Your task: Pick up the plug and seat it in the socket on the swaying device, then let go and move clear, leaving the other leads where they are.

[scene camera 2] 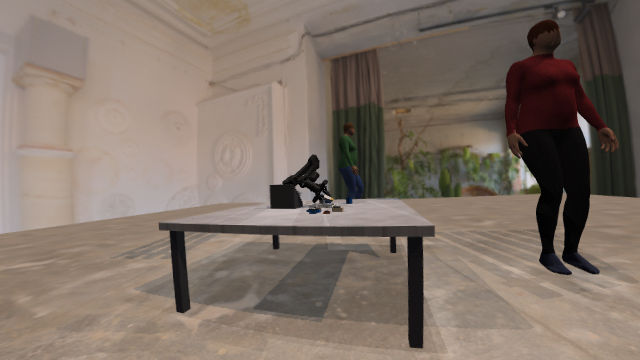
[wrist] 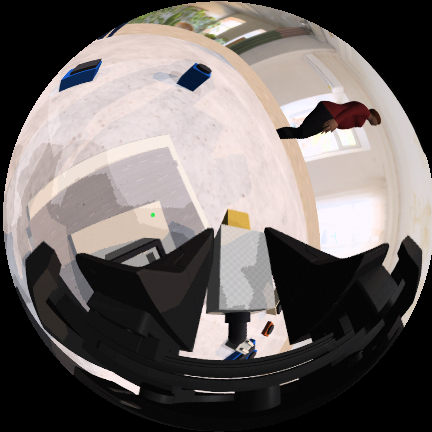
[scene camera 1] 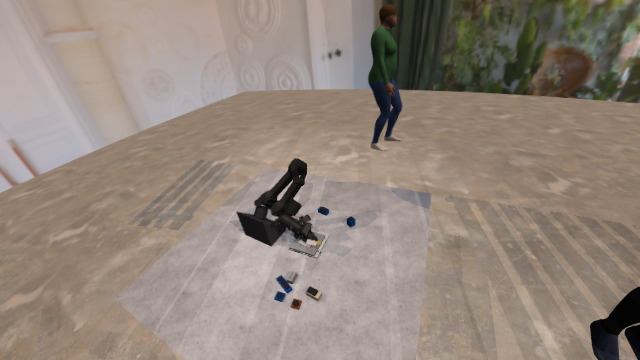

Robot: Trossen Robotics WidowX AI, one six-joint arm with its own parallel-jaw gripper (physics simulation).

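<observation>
My gripper [scene camera 1: 315, 238] [wrist: 238, 233] is shut on the plug [wrist: 245, 270], a pale grey block with a yellow tip and a black stub at its rear. The plug is held above the table, with its yellow tip pointing away from the wrist. The device [wrist: 117, 225], a beige box with a green light, is left of the plug in the wrist view, inside a light-rimmed tray [wrist: 187, 181] [scene camera 1: 323, 245]. Its black-framed socket [wrist: 135, 248] is partly hidden behind the left finger. The plug's tip is apart from the socket in the wrist view.
Two blue blocks, one [scene camera 1: 323, 210] [wrist: 80, 76] and another [scene camera 1: 351, 221] [wrist: 194, 78], stand beyond the tray. Nearer scene camera 1 lie a grey piece [scene camera 1: 292, 277], a long blue piece [scene camera 1: 284, 284], a small blue piece [scene camera 1: 280, 296], an orange piece [scene camera 1: 296, 304] and a beige block [scene camera 1: 314, 294].
</observation>
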